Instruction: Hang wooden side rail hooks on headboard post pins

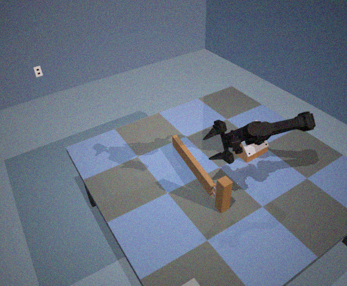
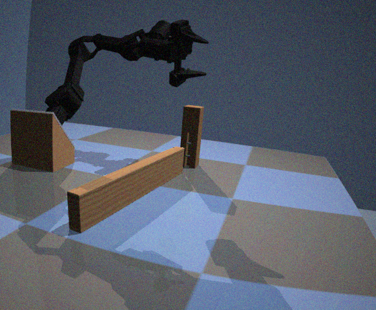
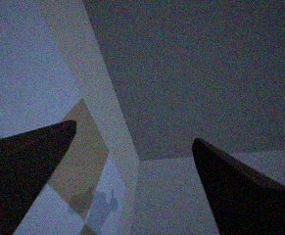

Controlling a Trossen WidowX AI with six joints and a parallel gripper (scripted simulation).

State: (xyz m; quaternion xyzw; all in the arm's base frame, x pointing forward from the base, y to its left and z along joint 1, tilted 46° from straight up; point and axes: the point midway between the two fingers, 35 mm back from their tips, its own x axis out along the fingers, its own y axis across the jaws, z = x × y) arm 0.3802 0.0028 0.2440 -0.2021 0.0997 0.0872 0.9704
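Now: gripper tip 23 cm above the headboard post, 8 cm to the right of it and 5 cm past it.
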